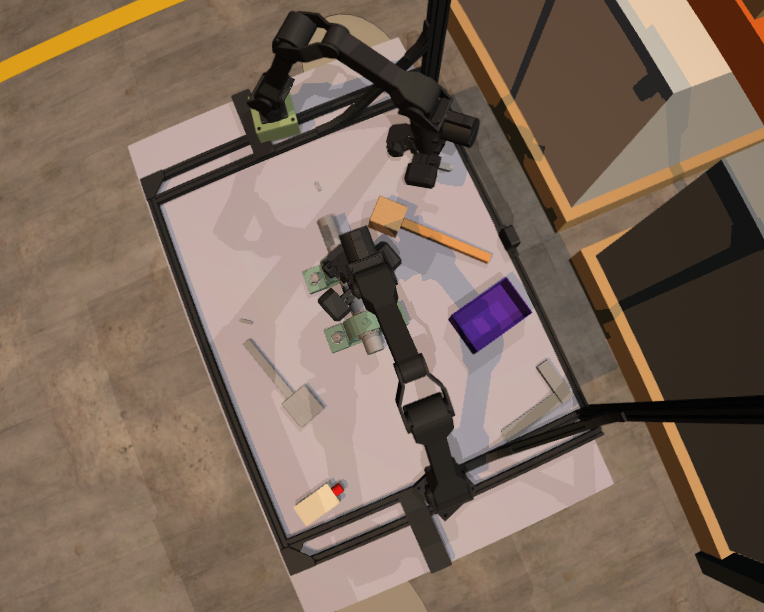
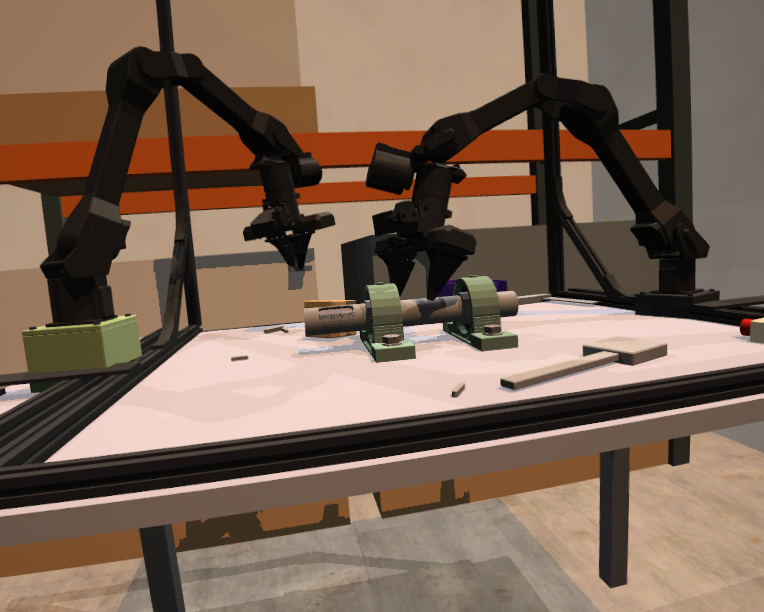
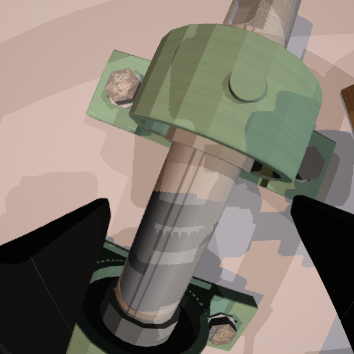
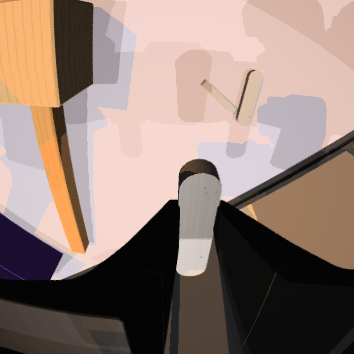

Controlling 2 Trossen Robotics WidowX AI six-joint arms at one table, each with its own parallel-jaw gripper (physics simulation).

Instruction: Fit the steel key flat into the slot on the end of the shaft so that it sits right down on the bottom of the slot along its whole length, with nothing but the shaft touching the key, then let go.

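Frame: origin at the left arm's base, x back, y right, z up, level; metres.
Seen in the pictures: left gripper, fingertip midpoint: [image 2: 411,299] [image 3: 203,206]; right gripper, fingertip midpoint: [image 1: 432,163] [image 2: 297,269] [image 4: 195,208]; left arm's base, link origin: [image 1: 445,488] [image 2: 676,292]; right arm's base, link origin: [image 1: 272,109] [image 2: 83,322].
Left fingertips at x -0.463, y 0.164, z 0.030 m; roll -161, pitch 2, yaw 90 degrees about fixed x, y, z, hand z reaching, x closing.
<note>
Offsets run from my left fingertips to a thing's top centre. "pt": to the spot under its first point.
The steel key @[dx -0.053, dy +0.307, dz +0.062 m] [image 4: 198,225] is pinched between the fingertips of my right gripper [image 4: 195,208] [image 2: 297,264], its rounded end sticking out past them. That gripper hangs high above the table, to one side of the shaft's slotted end. The shaft @[dx -0.003, dy -0.005, dz +0.008 m] [image 3: 185,220] [image 1: 328,230] [image 2: 312,321] lies through two green bearing blocks [image 3: 200,75] [image 2: 382,318] [image 2: 478,306]. Its slot @[pt dx -0.113, dy +0.030, dz -0.007 m] [image 2: 336,312] [image 3: 242,11] faces up near the end and shows no key in it. My left gripper [image 3: 203,206] [image 2: 417,295] is wide open and empty over the shaft's middle, between the blocks, one finger on each side.
A wooden mallet [image 1: 446,240] [image 4: 27,55] lies beside the shaft. A purple bin @[dx +0.263, dy +0.170, dz +0.002 m] [image 1: 489,315], a grey mallet @[dx +0.038, dy -0.263, dz -0.053 m] [image 1: 302,405], an L-shaped tool @[pt dx +0.469, dy +0.175, dz -0.052 m] [image 1: 553,381] and a cream bottle @[dx +0.298, dy -0.381, dz -0.041 m] [image 1: 317,503] are on the table. Loose small pieces @[dx -0.112, dy +0.330, dz -0.060 m] [image 4: 250,97] @[dx -0.114, dy -0.234, dz -0.062 m] [image 2: 457,388] @[dx -0.240, dy +0.107, dz -0.062 m] [image 2: 239,358] lie about.
</note>
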